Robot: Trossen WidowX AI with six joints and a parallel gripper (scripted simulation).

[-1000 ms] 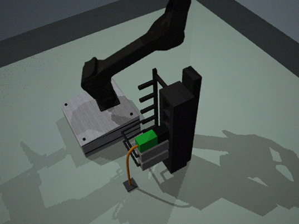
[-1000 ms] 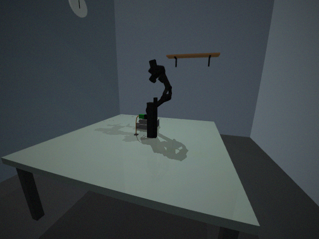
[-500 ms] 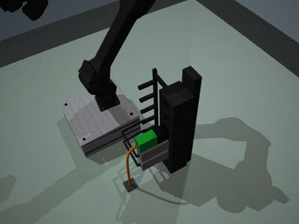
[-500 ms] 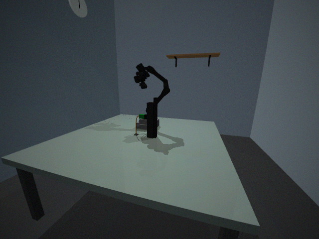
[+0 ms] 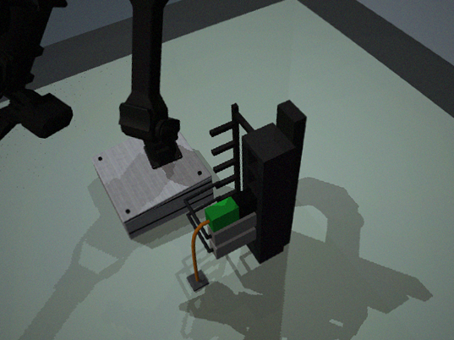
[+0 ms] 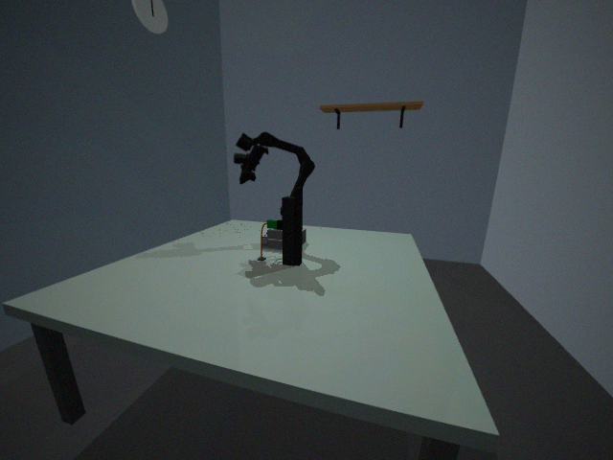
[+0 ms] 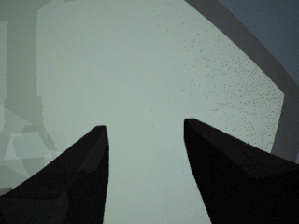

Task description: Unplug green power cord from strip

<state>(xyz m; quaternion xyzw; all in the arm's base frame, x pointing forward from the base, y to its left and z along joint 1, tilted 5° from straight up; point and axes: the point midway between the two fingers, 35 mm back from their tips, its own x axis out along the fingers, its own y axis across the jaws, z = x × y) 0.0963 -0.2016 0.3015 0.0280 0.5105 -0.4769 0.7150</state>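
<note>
Now: the green plug 15 cm ahead of my gripper tip, 29 cm to the left of it and 15 cm below it. From my gripper tip the other things lie so: grey anchor: 16 cm ahead, 22 cm to the left, 32 cm below.
</note>
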